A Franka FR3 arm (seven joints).
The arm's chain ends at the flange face. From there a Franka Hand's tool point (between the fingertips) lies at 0.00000 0.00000 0.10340 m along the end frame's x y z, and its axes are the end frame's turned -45 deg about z.
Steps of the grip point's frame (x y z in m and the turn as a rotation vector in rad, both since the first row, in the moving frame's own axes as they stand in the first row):
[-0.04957 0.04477 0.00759 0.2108 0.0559 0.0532]
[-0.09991 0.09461 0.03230 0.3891 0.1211 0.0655]
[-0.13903 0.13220 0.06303 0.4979 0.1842 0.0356]
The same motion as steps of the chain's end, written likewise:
[0.00732 0.08634 0.01004 0.1886 -0.1095 0.0532]
[0.01409 0.17443 0.04076 0.3608 -0.1895 0.0655]
[0.01617 0.23974 0.07726 0.4823 -0.2218 0.0356]

